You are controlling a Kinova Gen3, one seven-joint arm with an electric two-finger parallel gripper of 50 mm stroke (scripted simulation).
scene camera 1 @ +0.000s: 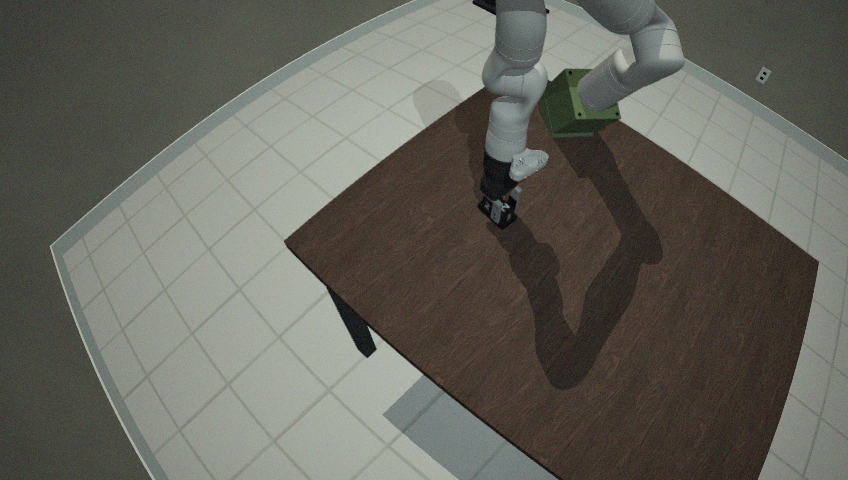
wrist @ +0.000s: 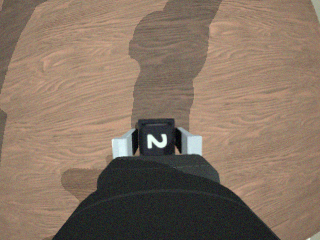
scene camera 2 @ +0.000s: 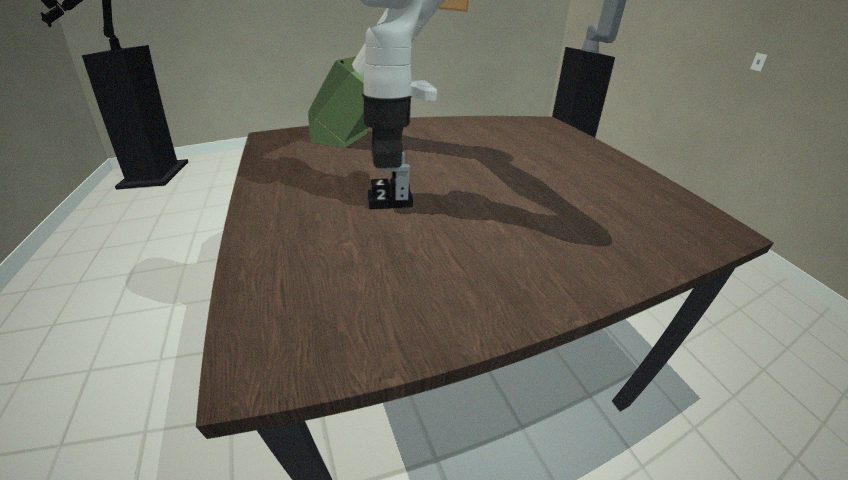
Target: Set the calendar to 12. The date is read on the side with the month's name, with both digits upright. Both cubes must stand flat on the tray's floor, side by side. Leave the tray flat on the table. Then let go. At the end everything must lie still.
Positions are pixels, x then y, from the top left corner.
Scene:
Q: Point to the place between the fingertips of my gripper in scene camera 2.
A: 399, 192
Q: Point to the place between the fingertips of my gripper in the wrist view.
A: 156, 137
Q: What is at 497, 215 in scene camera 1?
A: My gripper.

